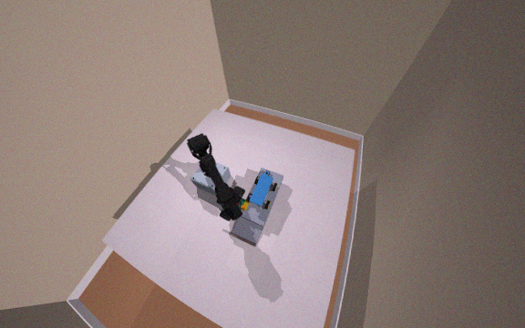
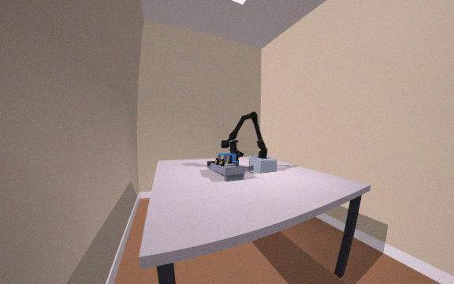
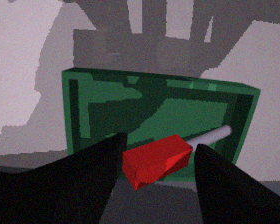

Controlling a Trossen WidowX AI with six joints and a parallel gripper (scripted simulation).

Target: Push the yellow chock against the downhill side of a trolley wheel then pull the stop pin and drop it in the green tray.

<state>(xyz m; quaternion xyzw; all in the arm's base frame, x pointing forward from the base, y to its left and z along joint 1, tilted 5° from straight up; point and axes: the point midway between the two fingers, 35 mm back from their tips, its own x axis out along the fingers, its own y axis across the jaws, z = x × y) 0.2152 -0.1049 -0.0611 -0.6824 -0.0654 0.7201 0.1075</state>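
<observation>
The green tray lies 4 cm below my gripper tip. The rest, counted from my gripper tip: yellow chock: 6 cm ahead, 1 cm to the left, 5 cm above; then red-headed stop pin: 2 cm to the left; then blue trolley: 12 cm ahead, 11 cm to the left, 8 cm above.
</observation>
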